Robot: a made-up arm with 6 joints.
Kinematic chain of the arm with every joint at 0, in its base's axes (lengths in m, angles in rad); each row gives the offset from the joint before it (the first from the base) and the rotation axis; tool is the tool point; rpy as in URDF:
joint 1: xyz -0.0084 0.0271 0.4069 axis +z
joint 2: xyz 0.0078 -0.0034 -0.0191 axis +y
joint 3: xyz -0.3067 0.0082 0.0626 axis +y
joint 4: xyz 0.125 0.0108 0.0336 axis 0.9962 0 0.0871
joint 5: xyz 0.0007 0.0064 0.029 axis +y
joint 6: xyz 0.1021 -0.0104 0.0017 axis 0.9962 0 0.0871
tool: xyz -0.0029 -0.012 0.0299 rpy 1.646 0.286 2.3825
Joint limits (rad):
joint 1: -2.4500..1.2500
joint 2: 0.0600..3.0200
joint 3: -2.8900..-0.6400
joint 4: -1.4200..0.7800
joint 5: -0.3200..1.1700
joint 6: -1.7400..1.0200
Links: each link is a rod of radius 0.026 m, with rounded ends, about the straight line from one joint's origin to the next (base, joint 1, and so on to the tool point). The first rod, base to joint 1, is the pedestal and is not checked.
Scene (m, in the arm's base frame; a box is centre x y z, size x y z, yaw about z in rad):
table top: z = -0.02
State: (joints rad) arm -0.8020 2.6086 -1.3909 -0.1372 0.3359 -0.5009
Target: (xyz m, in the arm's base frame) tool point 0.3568 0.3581 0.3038
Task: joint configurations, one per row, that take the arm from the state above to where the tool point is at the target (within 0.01 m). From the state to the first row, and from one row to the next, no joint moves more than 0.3 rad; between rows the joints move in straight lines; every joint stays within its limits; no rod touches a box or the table.
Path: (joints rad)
1: -0.5053 2.6251 -1.4376 -0.1577 0.2956 -0.5152
2: -0.2087 2.6417 -1.4843 -0.1782 0.2553 -0.5296
3: 0.0880 2.6582 -1.5309 -0.1986 0.2149 -0.5439
4: 0.3846 2.6748 -1.5776 -0.2191 0.1746 -0.5582
5: 0.6813 2.6913 -1.6243 -0.2396 0.1343 -0.5726

